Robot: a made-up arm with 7 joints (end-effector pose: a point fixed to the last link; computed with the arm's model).
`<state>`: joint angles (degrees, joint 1 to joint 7).
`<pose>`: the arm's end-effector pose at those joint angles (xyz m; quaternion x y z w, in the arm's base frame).
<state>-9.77 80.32 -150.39 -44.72 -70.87 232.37 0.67</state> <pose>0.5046 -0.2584 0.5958 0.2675 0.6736 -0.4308 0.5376</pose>
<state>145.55 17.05 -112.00 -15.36 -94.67 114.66 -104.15</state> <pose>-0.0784 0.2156 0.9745 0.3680 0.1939 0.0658 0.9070</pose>
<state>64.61 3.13 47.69 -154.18 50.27 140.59 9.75</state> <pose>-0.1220 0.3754 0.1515 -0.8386 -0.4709 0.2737 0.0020</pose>
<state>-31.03 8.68 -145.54 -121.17 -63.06 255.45 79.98</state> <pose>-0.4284 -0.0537 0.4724 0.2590 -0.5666 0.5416 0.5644</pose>
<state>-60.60 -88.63 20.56 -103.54 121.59 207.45 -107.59</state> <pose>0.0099 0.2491 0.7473 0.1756 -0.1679 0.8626 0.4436</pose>
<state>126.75 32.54 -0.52 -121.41 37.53 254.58 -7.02</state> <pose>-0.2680 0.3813 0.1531 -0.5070 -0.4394 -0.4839 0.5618</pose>
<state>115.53 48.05 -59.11 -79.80 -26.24 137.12 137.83</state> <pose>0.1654 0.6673 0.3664 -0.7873 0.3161 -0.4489 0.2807</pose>
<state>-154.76 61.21 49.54 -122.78 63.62 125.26 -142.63</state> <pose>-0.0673 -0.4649 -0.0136 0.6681 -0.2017 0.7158 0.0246</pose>
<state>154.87 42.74 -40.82 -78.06 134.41 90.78 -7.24</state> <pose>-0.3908 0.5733 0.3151 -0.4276 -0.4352 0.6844 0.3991</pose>
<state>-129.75 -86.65 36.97 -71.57 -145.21 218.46 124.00</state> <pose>0.4768 0.1284 0.6293 0.4685 0.1824 0.1669 0.8481</pose>
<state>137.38 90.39 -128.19 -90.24 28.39 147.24 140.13</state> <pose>-0.0051 0.5647 0.6204 -0.4597 0.3589 -0.4647 0.6663</pose>
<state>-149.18 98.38 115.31 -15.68 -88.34 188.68 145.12</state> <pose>-0.5408 -0.4177 0.2721 0.6118 0.2684 -0.7109 0.2196</pose>
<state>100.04 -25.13 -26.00 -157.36 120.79 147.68 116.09</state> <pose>0.1243 0.3325 0.2654 0.1798 -0.7874 -0.5855 0.0700</pose>
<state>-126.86 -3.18 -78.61 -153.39 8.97 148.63 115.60</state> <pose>-0.3764 0.1828 0.1907 0.9604 0.2683 -0.0194 0.0730</pose>
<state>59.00 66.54 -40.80 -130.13 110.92 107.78 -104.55</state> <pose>0.3785 -0.0388 -0.0678 -0.9147 -0.2729 -0.0314 0.2964</pose>
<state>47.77 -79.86 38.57 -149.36 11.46 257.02 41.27</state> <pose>-0.1306 0.1927 0.5522 0.0596 -0.2257 -0.6148 0.7534</pose>
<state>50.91 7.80 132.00 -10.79 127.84 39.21 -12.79</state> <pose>-0.0008 0.0380 0.9925 0.8710 -0.2848 0.3474 0.1989</pose>
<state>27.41 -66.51 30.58 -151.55 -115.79 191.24 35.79</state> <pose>0.0532 0.2742 0.4898 0.1589 0.7352 0.5726 0.3261</pose>
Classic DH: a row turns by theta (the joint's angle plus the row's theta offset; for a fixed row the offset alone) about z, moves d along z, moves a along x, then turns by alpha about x. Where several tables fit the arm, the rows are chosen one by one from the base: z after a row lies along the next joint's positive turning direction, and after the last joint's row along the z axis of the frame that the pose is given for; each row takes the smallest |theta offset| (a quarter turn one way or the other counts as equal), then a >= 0, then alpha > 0; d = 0 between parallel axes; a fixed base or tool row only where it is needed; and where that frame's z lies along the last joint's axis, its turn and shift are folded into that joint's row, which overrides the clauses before.
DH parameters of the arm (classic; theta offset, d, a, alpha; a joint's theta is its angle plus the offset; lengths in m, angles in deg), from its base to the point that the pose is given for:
joint 1: 0 0.2697 0 -90
joint 2: 0 0 0 90
joint 3: 0 0.2538 0.0946 90
joint 4: 0 0 -0.0894 -90
joint 5: 0 0.4162 0 90
joint 6: 0 0 0.0573 90
joint 7: 0 0 0 0

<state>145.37 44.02 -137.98 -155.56 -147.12 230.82 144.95</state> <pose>0.2827 0.0683 0.3732 0.9819 0.1511 0.1072 0.0384</pose>
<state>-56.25 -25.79 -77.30 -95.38 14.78 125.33 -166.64</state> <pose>-0.4832 -0.2756 0.6186 0.8846 0.1653 -0.0851 0.4277</pose>
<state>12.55 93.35 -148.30 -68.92 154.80 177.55 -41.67</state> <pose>0.5012 -0.1211 0.6575 0.3481 -0.0716 0.8514 0.3857</pose>
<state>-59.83 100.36 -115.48 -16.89 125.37 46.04 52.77</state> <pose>0.2544 -0.6808 0.1614 -0.4250 0.8113 0.3757 0.1416</pose>
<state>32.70 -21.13 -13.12 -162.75 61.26 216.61 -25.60</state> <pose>0.3166 0.0718 0.3040 -0.8371 0.2206 -0.5005 0.0111</pose>
